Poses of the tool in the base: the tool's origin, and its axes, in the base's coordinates. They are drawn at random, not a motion.
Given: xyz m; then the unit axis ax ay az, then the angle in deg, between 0 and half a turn.
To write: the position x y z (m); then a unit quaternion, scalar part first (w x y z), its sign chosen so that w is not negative. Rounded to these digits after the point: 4 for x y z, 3 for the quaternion.
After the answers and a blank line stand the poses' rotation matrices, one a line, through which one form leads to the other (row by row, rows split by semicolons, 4 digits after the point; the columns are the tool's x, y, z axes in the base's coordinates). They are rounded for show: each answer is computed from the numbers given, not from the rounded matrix.
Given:
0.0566, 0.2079, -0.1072, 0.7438, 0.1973, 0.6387, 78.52
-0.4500, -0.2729, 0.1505, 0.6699, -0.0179, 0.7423, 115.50
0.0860, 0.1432, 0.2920, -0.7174, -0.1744, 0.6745, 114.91
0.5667, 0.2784, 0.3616, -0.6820, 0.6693, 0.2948, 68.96
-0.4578, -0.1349, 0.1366, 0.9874, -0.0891, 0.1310, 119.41
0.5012, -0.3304, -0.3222, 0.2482, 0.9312, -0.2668, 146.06
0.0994, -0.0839, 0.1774, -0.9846, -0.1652, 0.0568, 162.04
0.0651, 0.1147, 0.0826, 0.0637, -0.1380, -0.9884, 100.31
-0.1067, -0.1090, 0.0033, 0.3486, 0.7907, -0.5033, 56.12
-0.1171, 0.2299, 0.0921, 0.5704, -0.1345, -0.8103, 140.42
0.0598, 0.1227, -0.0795, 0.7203, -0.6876, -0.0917, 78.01
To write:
0.0566, 0.2079, -0.1072, 0.774, 0.471, 0.125, 0.404
-0.4500, -0.2729, 0.1505, 0.534, 0.567, -0.015, 0.628
0.0860, 0.1432, 0.2920, 0.538, -0.605, -0.147, 0.569
0.5667, 0.2784, 0.3616, 0.824, -0.386, 0.379, 0.167
-0.4578, -0.1349, 0.1366, 0.504, 0.853, -0.077, 0.113
0.5012, -0.3304, -0.3222, 0.292, 0.237, 0.891, -0.255
0.0994, -0.0839, 0.1774, 0.156, -0.973, -0.163, 0.056
0.0651, 0.1147, 0.0826, 0.641, 0.049, -0.106, -0.759
-0.1067, -0.1090, 0.0033, 0.882, 0.164, 0.372, -0.237
-0.1171, 0.2299, 0.0921, 0.339, 0.537, -0.127, -0.762
0.0598, 0.1227, -0.0795, 0.777, 0.453, -0.433, -0.058

0.6421 -0.5084 0.5738; 0.7434 0.2302 -0.6280; 0.1871 0.8298 0.5257
0.2114 -0.6871 0.6951; 0.6528 -0.4301 -0.6236; 0.7274 0.5856 0.3576
0.3102 -0.4339 -0.8459; 0.7895 -0.3780 0.4835; -0.5295 -0.8178 0.2254
0.6572 -0.5677 0.4958; -0.0174 0.6462 0.7630; -0.7536 -0.5101 0.4147
0.9626 -0.2453 0.1152; -0.0171 -0.4792 -0.8775; 0.2705 0.8427 -0.4655
-0.7169 0.5719 0.3988; 0.2739 0.7570 -0.5932; -0.6411 -0.3160 -0.6994
0.9404 0.2999 -0.1601; 0.3349 -0.8980 0.2853; -0.0582 -0.3219 -0.9450
-0.1742 0.9621 -0.2100; -0.9828 -0.1565 0.0981; 0.0615 0.2235 0.9728
0.6112 0.5398 0.5788; -0.2959 0.8341 -0.4655; -0.7341 0.1133 0.6696
-0.1946 0.3804 -0.9041; -0.6521 -0.7387 -0.1704; -0.7327 0.5564 0.3919
0.6188 -0.3027 -0.7249; -0.4821 0.5823 -0.6546; 0.6203 0.7545 0.2144

